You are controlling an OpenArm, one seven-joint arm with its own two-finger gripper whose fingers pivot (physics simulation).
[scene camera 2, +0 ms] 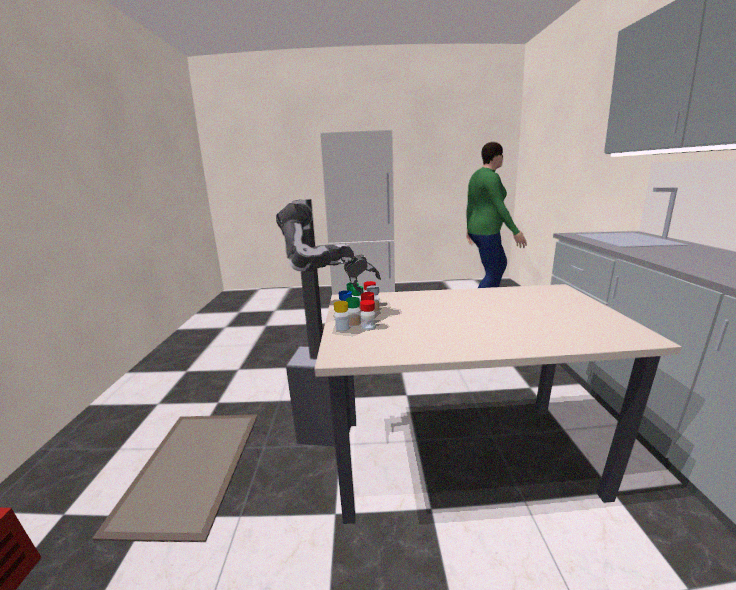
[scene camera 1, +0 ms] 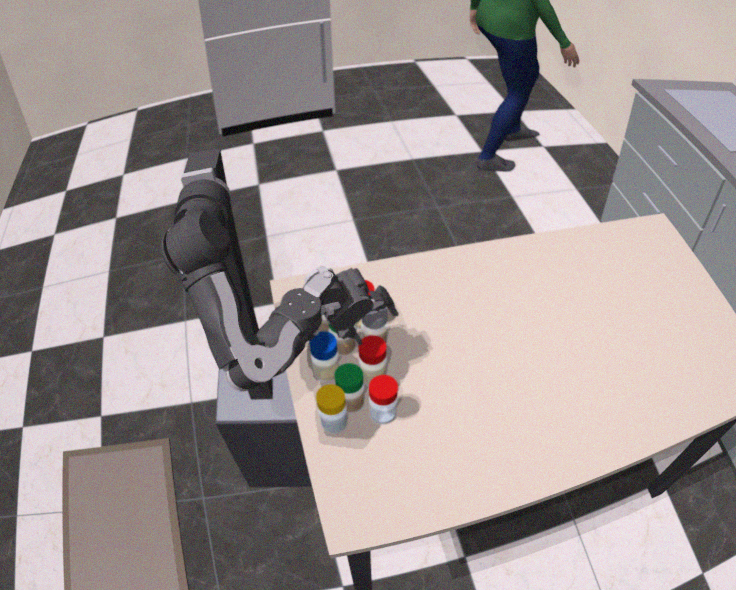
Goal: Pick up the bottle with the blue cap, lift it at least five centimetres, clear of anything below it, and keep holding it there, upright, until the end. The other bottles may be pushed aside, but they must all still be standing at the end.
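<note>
The blue-capped bottle [scene camera 1: 323, 347] [scene camera 2: 345, 296] stands upright near the left edge of the table, among several other bottles. My gripper [scene camera 1: 369, 319] [scene camera 2: 368, 282] is partly open, fingers pointing down, with no bottle seen between them. It hangs over the rear part of the group, behind and to the right of the blue cap in scene camera 1. A grey-capped bottle [scene camera 1: 374, 331] shows below its fingers. The gripper partly hides a rear green-capped bottle and a rear red-capped bottle [scene camera 1: 368, 286] [scene camera 2: 369, 285].
Near the blue cap stand a dark red-capped bottle [scene camera 1: 372, 351], a green-capped bottle [scene camera 1: 349, 378], a yellow-capped bottle [scene camera 1: 331, 402] [scene camera 2: 340, 308] and a front red-capped bottle [scene camera 1: 383, 393] [scene camera 2: 367, 307], all upright. The table [scene camera 1: 522, 344] [scene camera 2: 491, 325] extends right. A person [scene camera 1: 516, 67] [scene camera 2: 488, 202] stands beyond it.
</note>
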